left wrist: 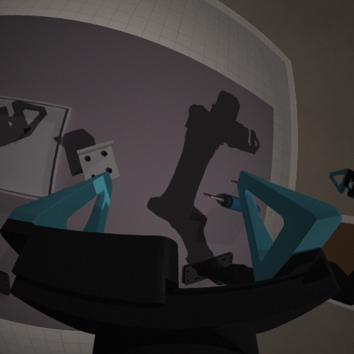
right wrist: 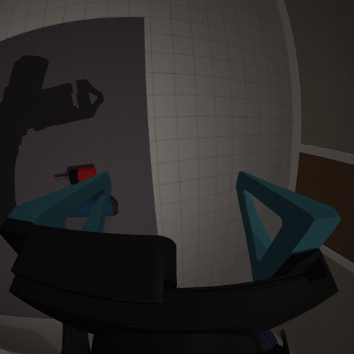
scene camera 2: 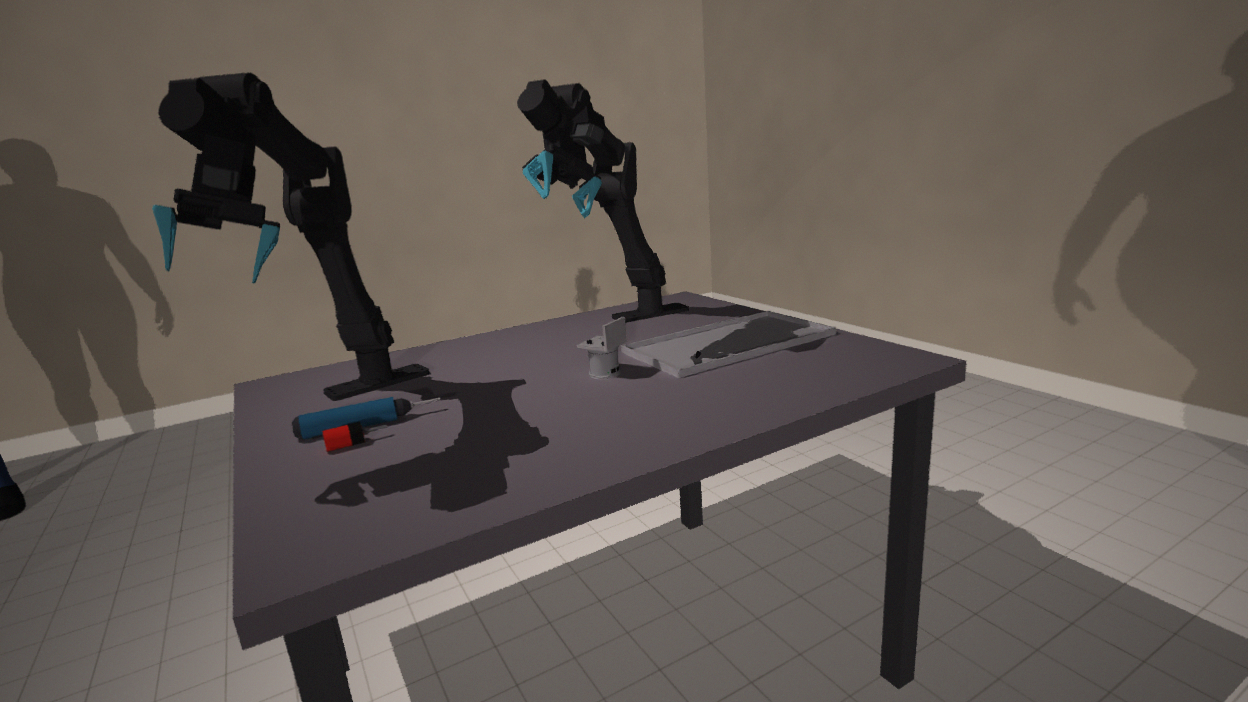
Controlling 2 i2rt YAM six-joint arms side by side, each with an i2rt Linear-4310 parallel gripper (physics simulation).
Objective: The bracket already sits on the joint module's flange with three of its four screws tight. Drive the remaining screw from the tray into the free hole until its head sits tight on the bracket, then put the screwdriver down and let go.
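Places are measured from the left arm's base along level axes (x ahead, y left, z up), in centimetres.
Pixels of known places: left gripper, between the fingertips: [scene camera 2: 566,207]; right gripper, between the fingertips: [scene camera 2: 211,276]; left arm's base, origin of its link: [scene camera 2: 650,314]; right arm's base, origin of its link: [scene camera 2: 378,383].
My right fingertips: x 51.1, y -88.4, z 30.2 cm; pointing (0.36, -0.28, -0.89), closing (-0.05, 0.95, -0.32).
For each thing: its top centre in the pictures, then the offset to it from my right fingertips. Level surfaces: height alone.
- joint module, centre of its top: [scene camera 2: 602,342] dx -14.1, dy +59.6, dz -23.8 cm
- small dark screw, centre of its top: [scene camera 2: 697,352] dx -10.8, dy +79.0, dz -28.8 cm
- blue screwdriver, centre of its top: [scene camera 2: 367,402] dx -13.9, dy +15.6, dz -26.1 cm
- shorter red screwdriver, centre of its top: [scene camera 2: 354,423] dx -6.7, dy +13.1, dz -26.8 cm
- table, height of its surface: dz -30.2 cm
The pale bracket [scene camera 2: 615,335] [left wrist: 98,161] sits on the joint module [scene camera 2: 602,364]. Dark spots show on it; which one is the free hole I cannot tell. A small dark screw [scene camera 2: 696,356] [left wrist: 27,130] lies in the pale tray [scene camera 2: 665,351] [left wrist: 30,167]. A blue screwdriver [scene camera 2: 349,417] [left wrist: 235,203] [right wrist: 90,208] and a shorter red screwdriver [scene camera 2: 338,438] [right wrist: 86,174] lie side by side on the table. My left gripper [scene camera 2: 565,206] [left wrist: 174,178] is open and empty, high above the table. My right gripper [scene camera 2: 212,275] [right wrist: 173,178] is open and empty, high beyond the screwdrivers.
The table [scene camera 2: 698,410] [left wrist: 135,100] [right wrist: 120,120] carries both arm bases. The tray stands right beside the joint module in the scene view. The screwdrivers lie near the table's left end there. Arm shadows fall over the table and the tray.
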